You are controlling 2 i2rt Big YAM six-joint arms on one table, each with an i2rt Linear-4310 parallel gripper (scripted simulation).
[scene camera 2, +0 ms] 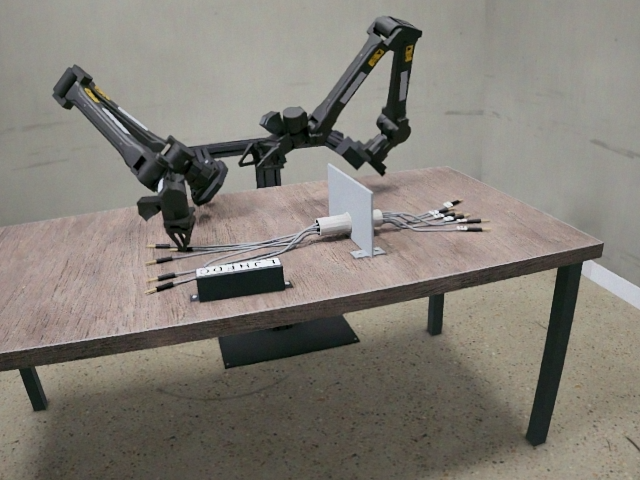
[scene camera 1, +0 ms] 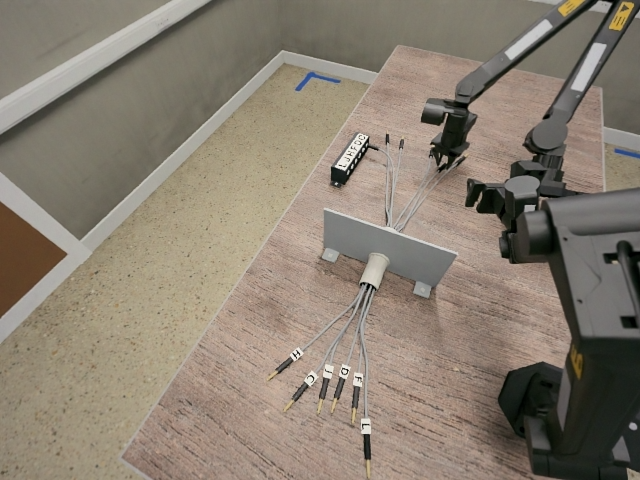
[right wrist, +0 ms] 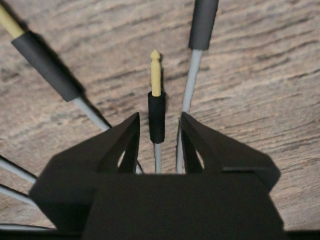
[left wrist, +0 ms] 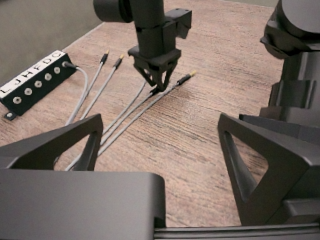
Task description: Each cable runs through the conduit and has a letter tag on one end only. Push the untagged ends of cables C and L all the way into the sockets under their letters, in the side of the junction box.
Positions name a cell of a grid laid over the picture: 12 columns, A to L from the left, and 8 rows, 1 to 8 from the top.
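Note:
My left gripper (scene camera 2: E3) is visible in scene camera 2, in scene camera 1 as my left gripper (scene camera 1: J4), and in the left wrist view as my left gripper (left wrist: G5). My right gripper (scene camera 1: I3) is visible in scene camera 1; further views of it are my right gripper (scene camera 2: D5), my right gripper (right wrist: G4) and my right gripper (left wrist: F3). The right wrist view also shows a black cable plug (right wrist: F4).

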